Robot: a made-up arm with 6 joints.
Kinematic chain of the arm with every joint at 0, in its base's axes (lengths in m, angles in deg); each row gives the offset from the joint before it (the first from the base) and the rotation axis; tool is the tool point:
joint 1: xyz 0 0 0.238 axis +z
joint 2: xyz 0 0.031 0 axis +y
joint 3: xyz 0 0 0.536 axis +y
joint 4: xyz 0 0 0.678 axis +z
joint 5: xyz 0 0 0 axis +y
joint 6: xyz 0 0 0.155 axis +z
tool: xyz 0 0 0
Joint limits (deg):
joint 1: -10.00..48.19
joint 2: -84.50..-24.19
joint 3: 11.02..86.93
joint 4: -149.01..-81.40
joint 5: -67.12..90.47
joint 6: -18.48..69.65
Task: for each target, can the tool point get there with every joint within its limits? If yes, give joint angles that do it. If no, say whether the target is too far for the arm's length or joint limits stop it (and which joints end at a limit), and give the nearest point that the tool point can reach.
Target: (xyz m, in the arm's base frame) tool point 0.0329 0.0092 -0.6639
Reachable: no: joint limits stop it (at a limit: joint 1, joint 2, joint 3, joint 4, joint 5) | nearest point -0.7770 -0.9420 0.3544 | short by 1.612 m
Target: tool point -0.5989 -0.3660 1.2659
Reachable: yes | joints 40.17 -56.72 30.65 -143.38 -54.90 24.13
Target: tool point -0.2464 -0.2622 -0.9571
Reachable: no: joint limits stop it (at a limit: joint 2, joint 3, joint 4, joint 5) | nearest point -0.8362 -0.8898 0.3544 | short by 1.569 m
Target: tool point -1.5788 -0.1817 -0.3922
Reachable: no: too far | nearest point -1.2372 -0.1424 0.3634 | short by 0.830 m
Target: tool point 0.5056 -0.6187 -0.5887
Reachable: no: joint limits stop it (at a limit: joint 1, joint 2, joint 3, joint 5) | nearest point -0.7442 -0.9598 0.3834 | short by 1.620 m
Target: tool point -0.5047 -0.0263 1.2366
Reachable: yes | joints -4.19 -65.42 70.31 -130.38 52.86 43.58
